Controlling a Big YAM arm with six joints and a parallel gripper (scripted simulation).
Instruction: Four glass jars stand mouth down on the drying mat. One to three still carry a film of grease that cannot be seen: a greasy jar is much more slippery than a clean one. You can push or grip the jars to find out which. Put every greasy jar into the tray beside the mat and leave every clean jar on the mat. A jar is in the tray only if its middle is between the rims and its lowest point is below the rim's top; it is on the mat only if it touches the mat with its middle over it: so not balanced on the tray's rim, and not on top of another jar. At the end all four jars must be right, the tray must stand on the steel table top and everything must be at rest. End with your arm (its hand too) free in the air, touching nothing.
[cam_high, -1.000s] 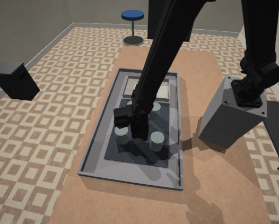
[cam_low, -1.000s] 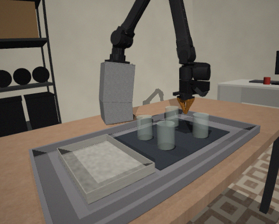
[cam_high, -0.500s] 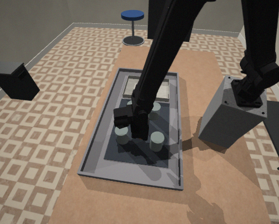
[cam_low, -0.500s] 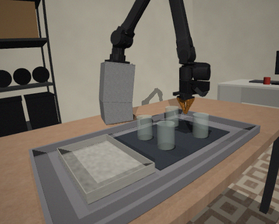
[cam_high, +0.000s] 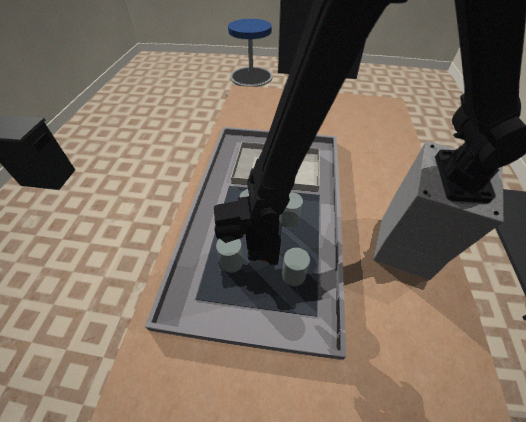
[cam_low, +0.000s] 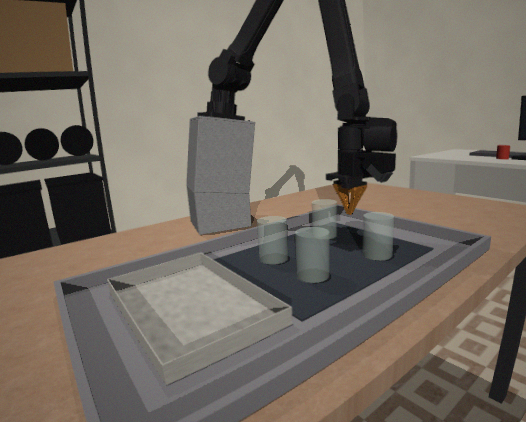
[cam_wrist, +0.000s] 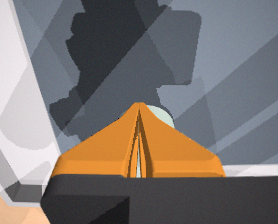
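My gripper is now 1 cm short of the dark drying mat, 11 cm to the left of it and 8 cm above it. Also, from my hand: pale tray 43 cm to the right, 7 cm below; then rimmed steel table top 2 cm ahead, 22 cm to the right, 8 cm below.
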